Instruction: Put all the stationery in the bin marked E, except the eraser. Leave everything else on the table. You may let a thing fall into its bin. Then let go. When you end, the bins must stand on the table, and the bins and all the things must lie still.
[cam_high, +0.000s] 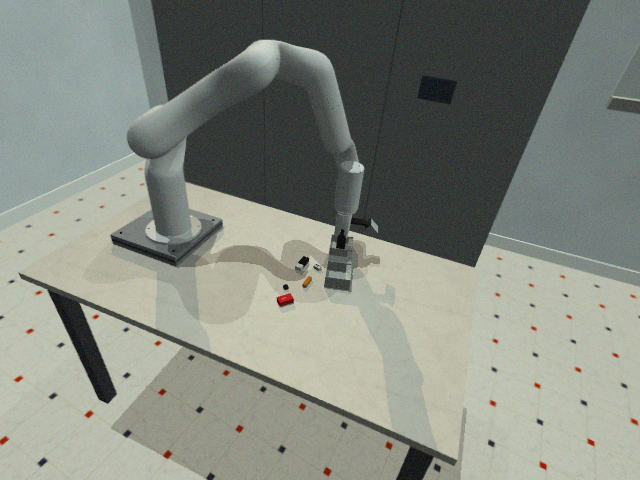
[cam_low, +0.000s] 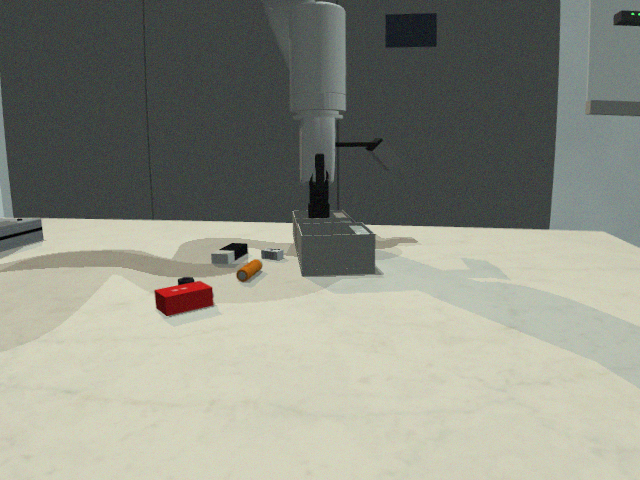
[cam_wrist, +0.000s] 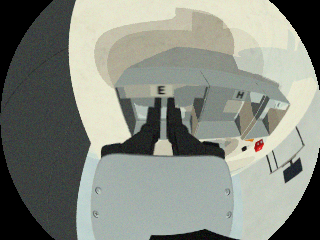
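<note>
Right now the grey block is 14 cm to the right of my hand, 3 cm below it and 2 cm behind it. The rest, counted from my hand: black-and-white block 16 cm to the right, 6 cm behind, 3 cm below; then bin block 7 cm to the right, 4 cm ahead, 1 cm below; then orange cylinder 22 cm to the right, 3 cm below.
</note>
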